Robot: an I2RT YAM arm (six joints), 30 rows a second.
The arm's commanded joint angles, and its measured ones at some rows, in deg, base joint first. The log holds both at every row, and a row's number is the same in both.
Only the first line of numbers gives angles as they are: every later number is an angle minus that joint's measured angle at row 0.
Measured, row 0:
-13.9 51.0 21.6 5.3 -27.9 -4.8
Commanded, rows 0 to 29:
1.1 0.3 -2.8 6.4 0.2 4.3
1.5 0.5 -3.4 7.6 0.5 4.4
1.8 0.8 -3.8 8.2 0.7 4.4
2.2 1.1 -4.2 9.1 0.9 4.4
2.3 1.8 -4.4 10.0 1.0 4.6
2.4 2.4 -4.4 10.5 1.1 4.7
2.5 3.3 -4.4 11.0 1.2 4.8
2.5 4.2 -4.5 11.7 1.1 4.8
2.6 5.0 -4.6 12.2 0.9 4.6
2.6 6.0 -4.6 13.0 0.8 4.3
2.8 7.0 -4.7 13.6 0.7 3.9
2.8 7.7 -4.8 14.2 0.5 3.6
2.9 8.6 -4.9 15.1 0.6 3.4
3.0 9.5 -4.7 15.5 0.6 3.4
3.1 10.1 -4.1 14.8 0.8 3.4
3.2 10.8 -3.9 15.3 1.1 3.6
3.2 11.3 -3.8 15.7 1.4 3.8
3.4 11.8 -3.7 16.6 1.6 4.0
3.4 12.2 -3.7 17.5 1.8 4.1
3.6 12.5 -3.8 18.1 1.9 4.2
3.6 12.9 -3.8 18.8 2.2 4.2
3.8 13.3 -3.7 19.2 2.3 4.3
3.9 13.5 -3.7 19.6 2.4 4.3
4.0 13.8 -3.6 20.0 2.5 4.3
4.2 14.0 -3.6 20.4 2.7 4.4
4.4 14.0 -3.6 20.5 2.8 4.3
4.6 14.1 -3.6 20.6 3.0 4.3
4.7 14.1 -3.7 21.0 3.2 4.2
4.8 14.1 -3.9 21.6 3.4 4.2
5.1 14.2 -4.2 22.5 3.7 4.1
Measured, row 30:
4.3 13.9 -3.9 19.5 2.1 3.6
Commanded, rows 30 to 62:
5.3 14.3 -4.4 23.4 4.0 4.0
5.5 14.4 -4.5 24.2 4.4 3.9
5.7 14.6 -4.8 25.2 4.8 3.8
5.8 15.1 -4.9 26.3 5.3 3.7
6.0 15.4 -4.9 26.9 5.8 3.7
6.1 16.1 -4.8 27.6 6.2 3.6
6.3 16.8 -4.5 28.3 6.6 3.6
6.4 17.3 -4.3 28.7 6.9 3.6
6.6 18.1 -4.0 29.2 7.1 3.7
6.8 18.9 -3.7 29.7 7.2 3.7
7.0 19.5 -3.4 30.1 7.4 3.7
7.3 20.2 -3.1 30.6 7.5 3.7
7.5 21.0 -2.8 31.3 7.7 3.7
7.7 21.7 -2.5 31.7 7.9 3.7
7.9 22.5 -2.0 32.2 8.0 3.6
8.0 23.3 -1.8 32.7 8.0 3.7
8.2 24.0 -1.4 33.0 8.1 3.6
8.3 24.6 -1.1 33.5 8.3 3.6
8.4 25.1 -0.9 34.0 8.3 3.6
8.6 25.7 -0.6 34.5 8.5 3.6
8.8 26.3 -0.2 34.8 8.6 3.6
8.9 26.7 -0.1 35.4 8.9 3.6
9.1 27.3 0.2 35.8 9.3 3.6
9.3 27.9 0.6 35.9 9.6 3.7
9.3 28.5 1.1 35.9 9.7 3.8
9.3 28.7 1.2 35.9 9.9 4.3
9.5 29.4 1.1 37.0 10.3 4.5
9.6 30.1 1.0 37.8 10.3 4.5
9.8 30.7 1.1 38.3 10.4 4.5
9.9 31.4 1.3 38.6 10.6 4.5
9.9 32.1 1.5 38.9 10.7 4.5
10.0 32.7 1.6 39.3 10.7 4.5
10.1 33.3 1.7 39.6 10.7 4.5
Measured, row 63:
9.5 32.0 0.1 37.4 9.2 3.8
